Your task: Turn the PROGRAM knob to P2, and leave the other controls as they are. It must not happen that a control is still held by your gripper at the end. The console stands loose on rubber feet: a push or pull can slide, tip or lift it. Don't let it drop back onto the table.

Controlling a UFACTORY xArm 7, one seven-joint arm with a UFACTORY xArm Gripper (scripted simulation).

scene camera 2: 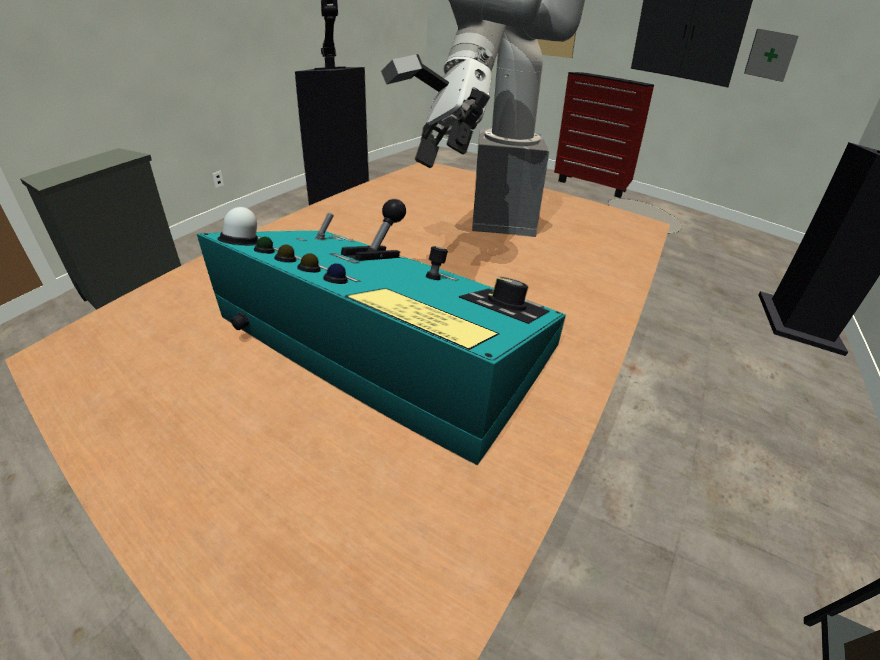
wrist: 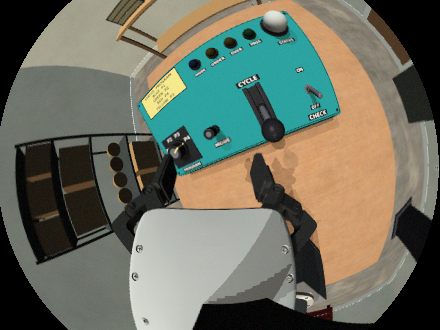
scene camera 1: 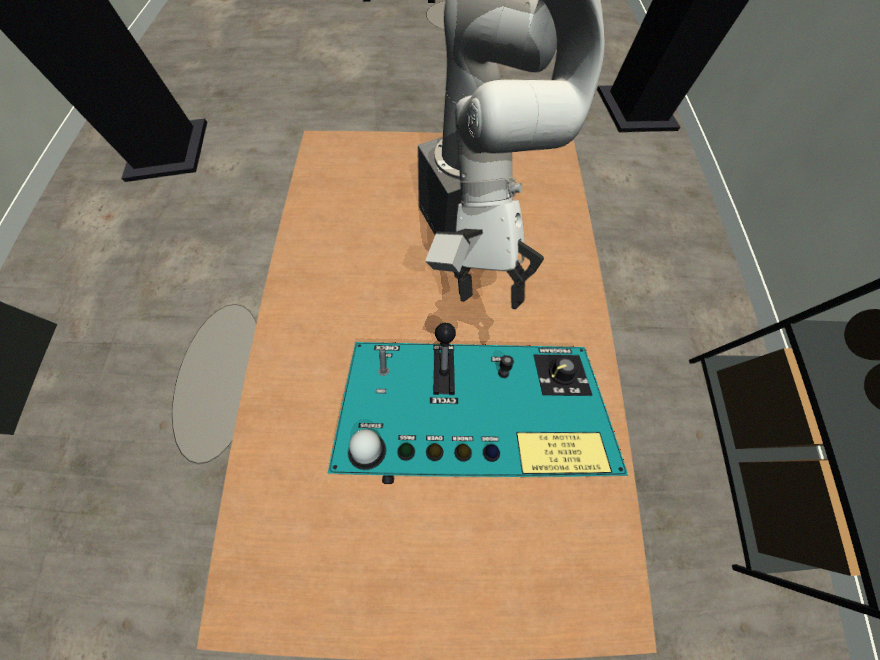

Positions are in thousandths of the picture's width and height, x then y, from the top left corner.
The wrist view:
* my gripper: 483,495
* teal console: 606,177
